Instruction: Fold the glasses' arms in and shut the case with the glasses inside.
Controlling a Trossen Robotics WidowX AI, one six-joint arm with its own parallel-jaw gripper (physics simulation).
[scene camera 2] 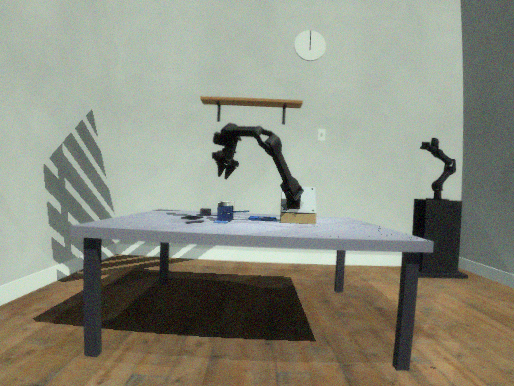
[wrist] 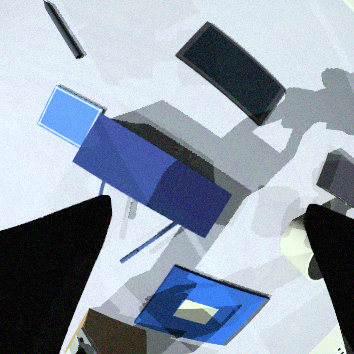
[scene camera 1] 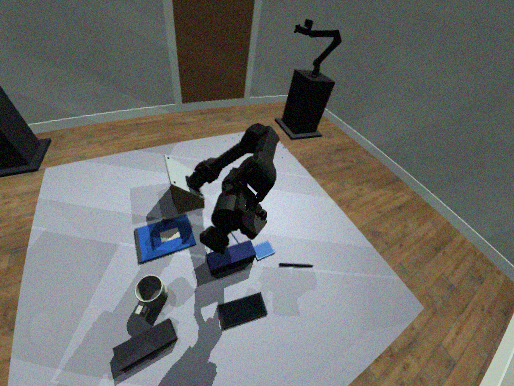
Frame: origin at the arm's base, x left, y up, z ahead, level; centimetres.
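Seen in the pictures: gripper, fingertip midpoint: (scene camera 2: 222, 177) (wrist: 213, 211) (scene camera 1: 232, 243); arm's base at its link origin: (scene camera 2: 293, 203) (scene camera 1: 192, 184).
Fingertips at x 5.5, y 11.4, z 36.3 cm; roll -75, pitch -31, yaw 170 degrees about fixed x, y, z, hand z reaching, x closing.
Offsets run from my fingertips to a thing's middle. "spot": to the spot under its first point.
The dark blue glasses case {spot: dx +1.1, dy -14.3, dz -1.4 cm} (scene camera 1: 232, 257) (scene camera 2: 225, 213) (wrist: 155, 175) stands on the table (scene camera 1: 350, 290) (scene camera 2: 250, 240). The glasses (wrist: 147, 243) show as two thin blue arms, apart from each other, sticking out from the case's side that faces the robot's base. Their front part is hidden by the case, and the inside of the case does not show. My gripper (scene camera 1: 237, 239) (scene camera 2: 223, 176) (wrist: 213, 211) is open and empty, pointing down, well above the table and the case. In the wrist view its fingers frame the lower part of the view, with the glasses' arms near the left fingertip.
A light blue square {spot: dx +15.1, dy -20.6, dz -2.5 cm} (scene camera 1: 264, 250) (wrist: 70, 116) touches or nearly touches the case's end. Around are a pen {dx +24.8, dy -20.6, dz +7.3 cm} (scene camera 1: 296, 265) (wrist: 64, 31), a dark flat slab {dx -0.5, dy -20.7, dz +14.6 cm} (scene camera 1: 243, 310) (wrist: 232, 72), a blue book {dx -20.3, dy -20.7, dz -20.0 cm} (scene camera 1: 145, 245) (wrist: 245, 300), a mug {dx -26.8, dy -16.3, dz +1.8 cm} (scene camera 1: 151, 290) (wrist: 298, 245) and a dark box {dx -30.0, dy -19.3, dz +14.1 cm} (scene camera 1: 145, 345) (wrist: 340, 175).
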